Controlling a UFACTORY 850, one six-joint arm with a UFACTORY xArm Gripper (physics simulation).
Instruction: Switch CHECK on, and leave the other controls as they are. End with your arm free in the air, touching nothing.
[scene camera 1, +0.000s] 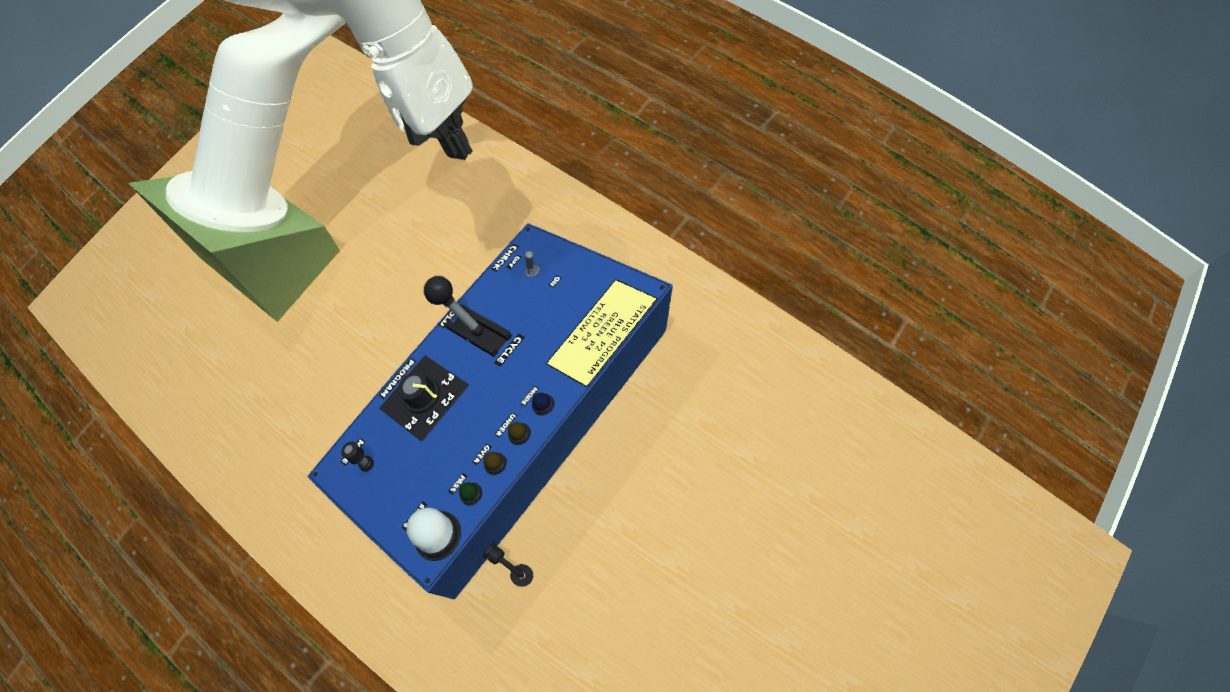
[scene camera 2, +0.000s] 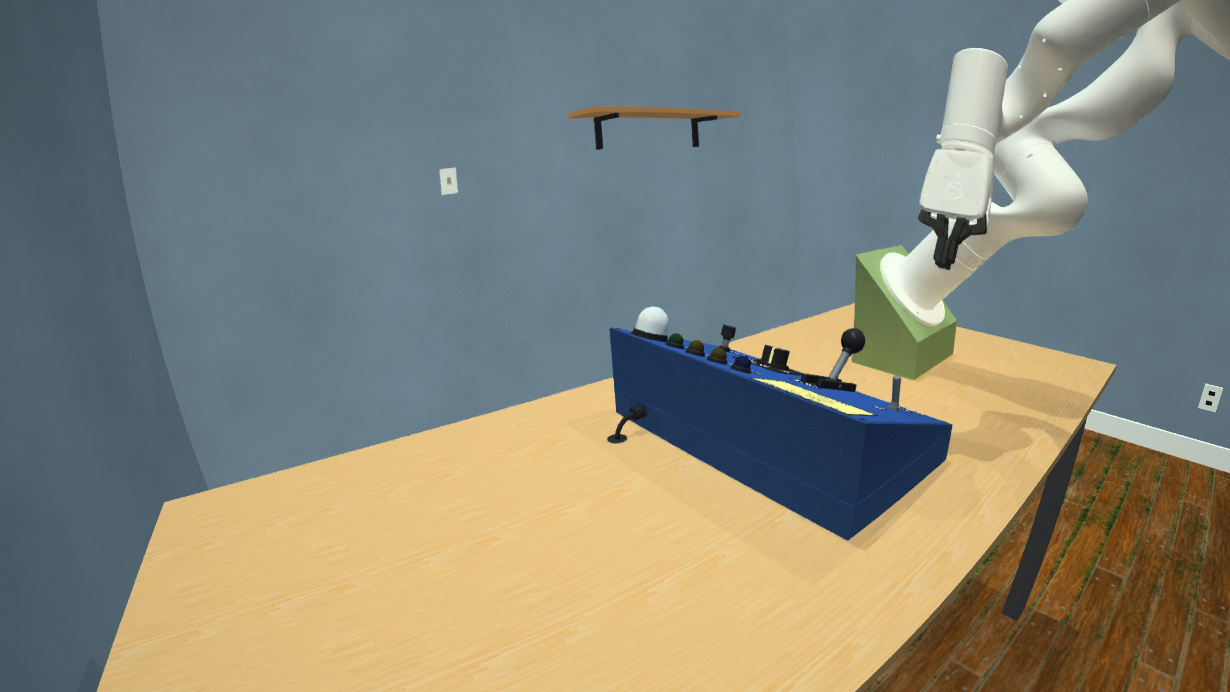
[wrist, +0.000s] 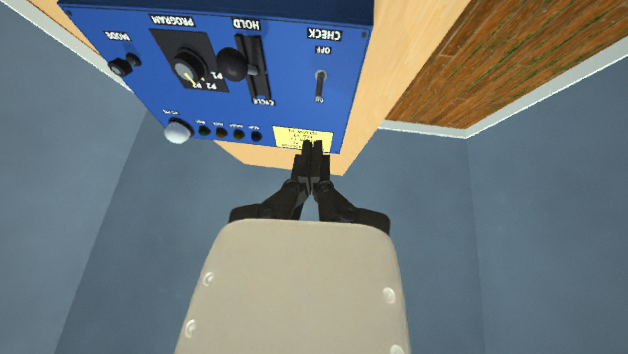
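Observation:
The CHECK toggle (scene camera 1: 530, 263) (scene camera 2: 896, 392) (wrist: 320, 87) is a small metal lever at the panel's corner. It leans to the ON side, with its tip over the ON label (wrist: 319, 100) in the wrist view. My gripper (scene camera 1: 461, 156) (scene camera 2: 944, 265) (wrist: 314, 151) is shut and empty, in the air on the robot's side of the blue control box (scene camera 1: 567, 249) (scene camera 2: 739, 430) (wrist: 295, 100). It is well above the toggle and apart from it. In the wrist view the fingertips overlap the yellow status card (wrist: 287, 137) by line of sight.
The black-knobbed lever (scene camera 1: 437, 290) (scene camera 2: 852, 340) (wrist: 232, 64) leans to HOLD. Beside it are the PROGRAM dial (scene camera 1: 416, 389) (wrist: 188, 65), the MODE knob (scene camera 1: 353, 451) (wrist: 120, 67), several small lamps and a white dome (scene camera 1: 429, 530) (scene camera 2: 651, 321) (wrist: 177, 131). The green base block (scene camera 1: 275, 271) (scene camera 2: 924, 348) carries the arm.

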